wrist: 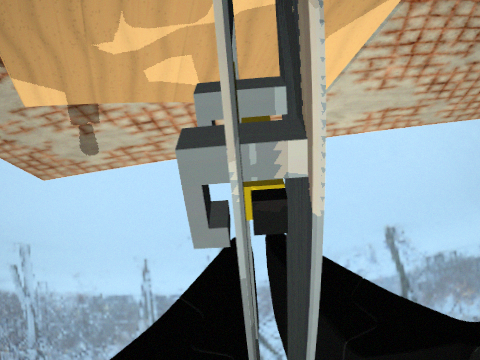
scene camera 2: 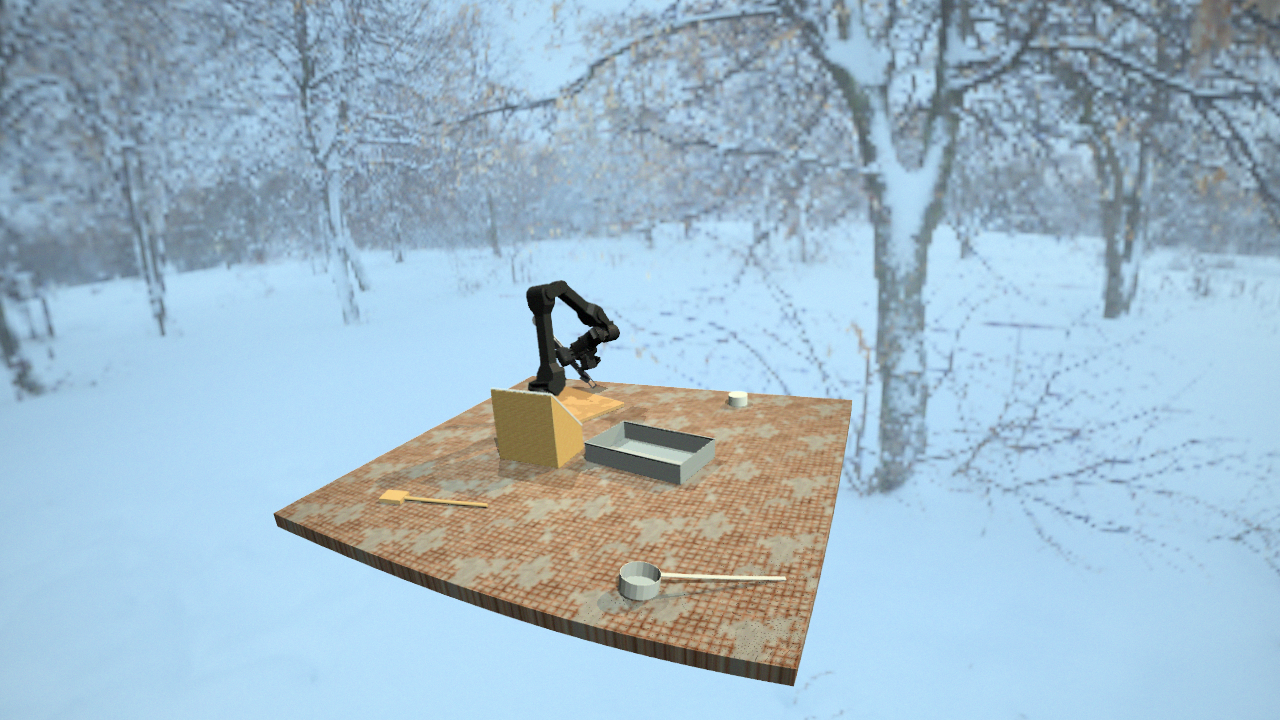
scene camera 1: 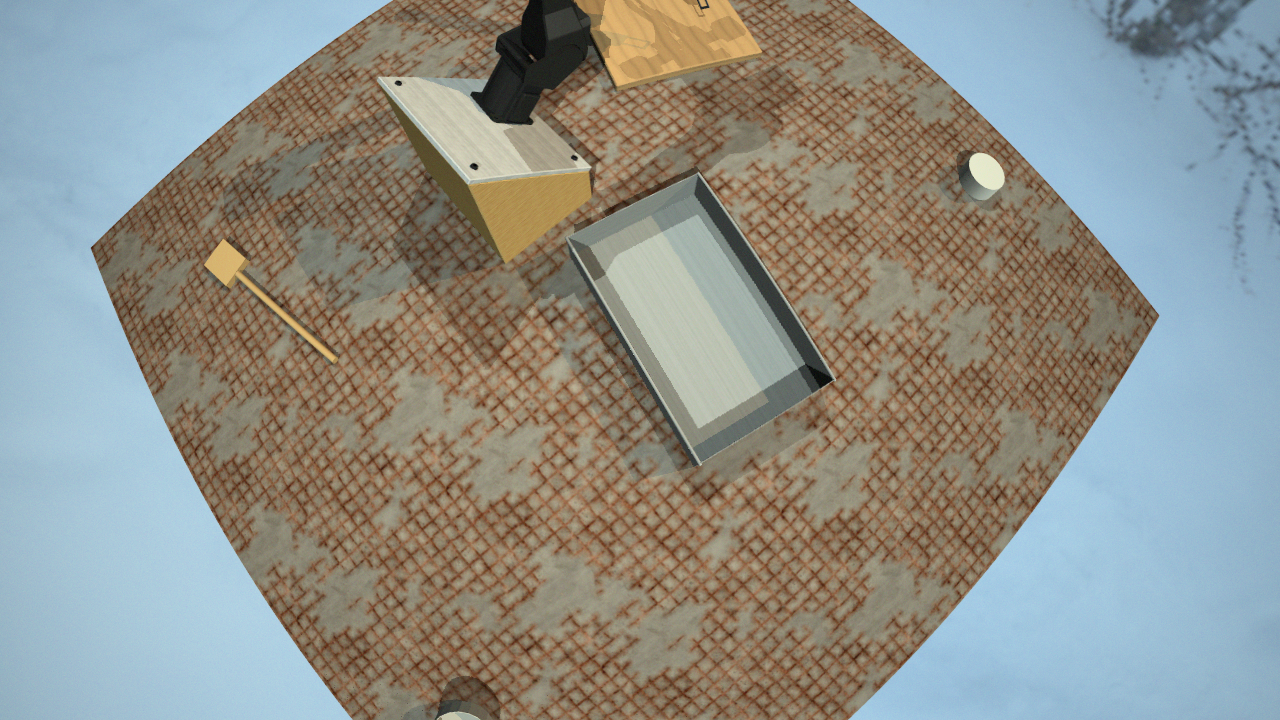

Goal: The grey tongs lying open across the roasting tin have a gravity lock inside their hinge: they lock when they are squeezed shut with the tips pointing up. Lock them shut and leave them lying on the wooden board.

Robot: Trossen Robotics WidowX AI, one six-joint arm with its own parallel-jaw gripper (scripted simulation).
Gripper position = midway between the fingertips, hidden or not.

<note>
In view: the gripper (scene camera 2: 561,363), a small white cylinder (scene camera 1: 981,176), a wooden board (scene camera 2: 584,406) and a roasting tin (scene camera 1: 722,352).
The gripper also shows in the wrist view (wrist: 258,252). The wooden board also shows in the wrist view (wrist: 59,59). The roasting tin also shows in scene camera 2 (scene camera 2: 673,456). The wrist view does not show the small white cylinder: it is out of frame.
</note>
